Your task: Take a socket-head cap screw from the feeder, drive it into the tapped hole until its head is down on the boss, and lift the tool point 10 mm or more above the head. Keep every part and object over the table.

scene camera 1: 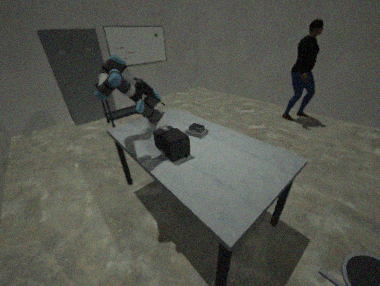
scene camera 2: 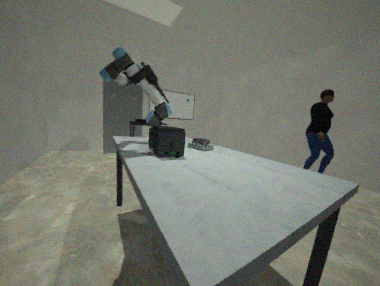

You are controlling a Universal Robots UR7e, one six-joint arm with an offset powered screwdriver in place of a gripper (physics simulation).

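Observation:
There is a black screw feeder (scene camera 2: 161, 140) in the robot's scene.

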